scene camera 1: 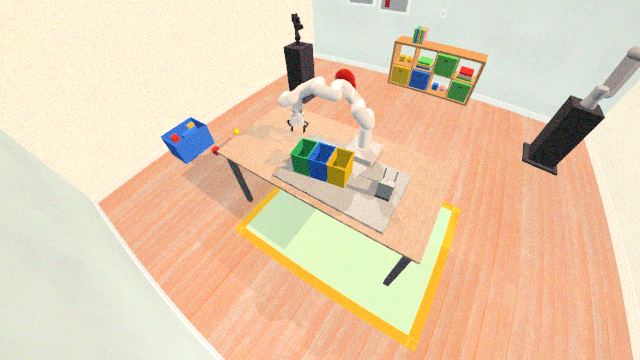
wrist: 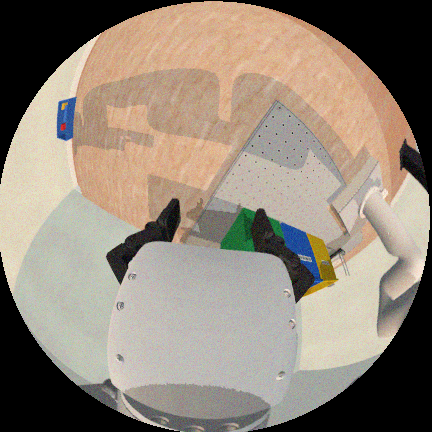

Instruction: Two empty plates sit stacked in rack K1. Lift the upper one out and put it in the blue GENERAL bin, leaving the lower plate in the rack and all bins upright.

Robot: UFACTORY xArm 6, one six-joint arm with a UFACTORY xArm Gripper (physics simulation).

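Frame: origin at the arm's base, x ahead, y left, z up, level; centimetres.
Seen in the pictures: gripper, fingertip midpoint: [scene camera 1: 298,131] [wrist: 216,213]; arm's base, link origin: [scene camera 1: 363,146] [wrist: 368,201].
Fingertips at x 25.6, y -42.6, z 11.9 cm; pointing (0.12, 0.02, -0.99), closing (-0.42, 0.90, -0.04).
Observation:
Offsets run from my fingertips to a thing's top centre. Level surfaces: height alone.
My gripper [scene camera 1: 298,130] [wrist: 216,213] is open and empty, raised above the table's far left part, behind and a little left of the bins. The blue bin @[dz +2.9, dx +10.9, dy +30.4 cm] [scene camera 1: 318,170] [wrist: 296,239] stands upright between the green bin @[dz +2.9, dx +13.6, dy +17.5 cm] [scene camera 1: 300,165] [wrist: 239,236] and the yellow bin @[dz +2.9, dx +8.2, dy +43.3 cm] [scene camera 1: 339,175] [wrist: 320,251], which are also upright. The small grey rack @[dz -0.2, dx +1.1, dy +74.8 cm] [scene camera 1: 384,190] with thin upright rods stands right of the bins, far from my gripper. The two plates are too small to tell apart in it. In the wrist view, part of the rack shows beyond the yellow bin.
The bins and rack stand on a grey perforated board @[dz -15.1 cm] [scene camera 1: 367,210] [wrist: 280,190] on the wooden table @[dz -16.4 cm] [scene camera 1: 420,170] [wrist: 180,155]. The arm's base [scene camera 1: 367,152] is behind the yellow bin. A blue box [scene camera 1: 190,145] [wrist: 66,119] with red and yellow blocks is beyond the table's left end.

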